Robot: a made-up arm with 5 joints.
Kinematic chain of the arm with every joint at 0, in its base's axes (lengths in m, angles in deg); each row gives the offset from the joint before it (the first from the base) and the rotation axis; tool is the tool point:
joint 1: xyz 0 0 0.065 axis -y
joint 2: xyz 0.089 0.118 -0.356 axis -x
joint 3: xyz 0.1 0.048 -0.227 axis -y
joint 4: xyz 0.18 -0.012 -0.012 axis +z
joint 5: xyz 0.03 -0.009 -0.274 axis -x
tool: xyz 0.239 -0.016 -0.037
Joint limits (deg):
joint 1: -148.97..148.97
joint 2: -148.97..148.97
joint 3: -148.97..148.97
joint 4: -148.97..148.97
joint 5: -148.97..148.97
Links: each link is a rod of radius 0.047 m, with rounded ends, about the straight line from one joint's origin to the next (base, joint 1, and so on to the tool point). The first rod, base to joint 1, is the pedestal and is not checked.
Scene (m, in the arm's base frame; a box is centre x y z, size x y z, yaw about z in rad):
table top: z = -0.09
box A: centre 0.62 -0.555 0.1 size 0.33 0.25 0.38 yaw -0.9
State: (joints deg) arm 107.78 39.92 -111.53 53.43 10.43
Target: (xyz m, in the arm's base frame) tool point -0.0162 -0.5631 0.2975
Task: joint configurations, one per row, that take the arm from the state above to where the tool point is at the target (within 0.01 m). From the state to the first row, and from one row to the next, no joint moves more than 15 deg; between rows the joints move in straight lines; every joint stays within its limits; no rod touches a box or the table.
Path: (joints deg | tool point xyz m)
1: 116.02 54.24 -106.52 64.34 11.56 | 0.8401 -0.0911 0.2421
2: 124.26 68.57 -101.51 75.25 12.70 | 0.7487 -0.1845 0.3583
3: 132.49 82.89 -96.51 86.15 13.83 | 0.6255 -0.2622 0.4301
4: 140.73 97.22 -91.50 97.06 14.97 | 0.4896 -0.3168 0.4533
5: 148.97 111.54 -86.49 107.97 16.10 | 0.3599 -0.3429 0.4312
6: 139.37 114.25 -80.32 94.55 16.76 | 0.3569 -0.4376 0.3416
7: 129.77 116.96 -74.14 81.14 17.42 | 0.3105 -0.5156 0.2644
8: 120.17 119.66 -67.96 67.72 18.07 | 0.2318 -0.5704 0.2160
9: 110.57 122.37 -61.78 54.30 18.73 | 0.1380 -0.5974 0.2063
10: 100.97 125.08 -55.61 40.89 19.39 | 0.0494 -0.5947 0.2361
11: 91.36 127.78 -49.43 27.47 20.05 | -0.0161 -0.5631 0.2975

